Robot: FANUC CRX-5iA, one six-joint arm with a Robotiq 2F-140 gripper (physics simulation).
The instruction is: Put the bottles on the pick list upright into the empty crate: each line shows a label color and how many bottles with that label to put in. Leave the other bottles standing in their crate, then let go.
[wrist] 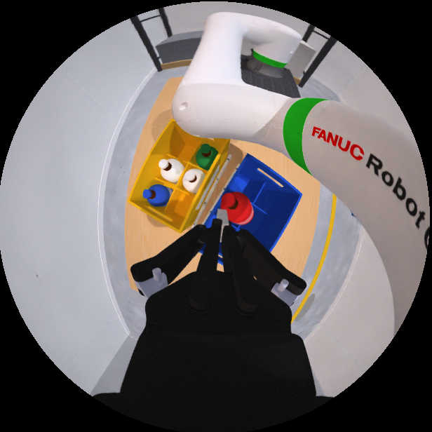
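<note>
My gripper (220,216) is shut with nothing between its fingertips, above the near left part of the blue crate (286,212). A red bottle (239,207) stands in the blue crate, just beyond the fingertips. The yellow crate (156,223) is to the left. In it are a blue bottle (158,195) at the near left, a white bottle (172,170), a second white bottle (193,180) and a green bottle (206,156) toward the far right. The fingers hide part of the blue crate's near side. The pick list does not show in this view.
Both crates stand close together on a wooden table (142,245). The white arm (235,112) reaches across the far side and the right, over the far edge of the yellow crate. A yellow floor line (327,250) runs beyond the table's right edge.
</note>
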